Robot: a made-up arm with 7 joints.
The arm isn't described. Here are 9 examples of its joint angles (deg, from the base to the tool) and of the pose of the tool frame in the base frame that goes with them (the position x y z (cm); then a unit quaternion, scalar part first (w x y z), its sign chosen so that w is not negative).
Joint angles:
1: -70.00 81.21 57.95 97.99 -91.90 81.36 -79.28
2: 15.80 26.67 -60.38 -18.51 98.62 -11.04 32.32
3: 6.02 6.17 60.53 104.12 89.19 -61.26 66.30
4: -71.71 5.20 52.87 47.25 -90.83 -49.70 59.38
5: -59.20 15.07 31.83 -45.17 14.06 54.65 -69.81
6: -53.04 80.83 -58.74 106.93 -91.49 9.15 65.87
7: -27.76 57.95 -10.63 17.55 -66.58 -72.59 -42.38
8: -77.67 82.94 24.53 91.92 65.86 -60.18 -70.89
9: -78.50 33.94 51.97 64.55 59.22 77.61 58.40
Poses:
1: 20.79 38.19 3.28 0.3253 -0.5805 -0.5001 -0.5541
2: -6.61 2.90 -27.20 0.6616 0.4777 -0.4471 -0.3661
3: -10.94 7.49 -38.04 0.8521 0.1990 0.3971 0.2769
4: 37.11 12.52 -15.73 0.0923 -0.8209 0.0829 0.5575
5: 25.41 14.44 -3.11 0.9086 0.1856 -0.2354 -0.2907
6: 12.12 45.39 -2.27 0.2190 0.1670 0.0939 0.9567
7: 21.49 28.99 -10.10 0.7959 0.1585 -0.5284 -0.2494
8: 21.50 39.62 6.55 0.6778 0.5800 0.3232 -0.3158
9: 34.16 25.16 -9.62 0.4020 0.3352 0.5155 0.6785
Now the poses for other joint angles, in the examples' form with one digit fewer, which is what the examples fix.
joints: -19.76 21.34 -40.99 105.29 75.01 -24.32 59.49
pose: 2.6 20.7 -38.8 0.560 0.701 0.153 -0.414
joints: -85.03 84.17 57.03 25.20 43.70 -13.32 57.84
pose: 6.7 37.0 19.4 0.070 0.132 -0.556 0.818
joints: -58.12 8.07 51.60 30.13 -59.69 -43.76 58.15
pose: 31.4 18.4 -16.8 0.317 -0.687 -0.164 0.633
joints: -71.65 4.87 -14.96 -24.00 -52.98 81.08 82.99
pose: 27.8 -6.8 -4.6 0.986 0.141 0.008 0.084
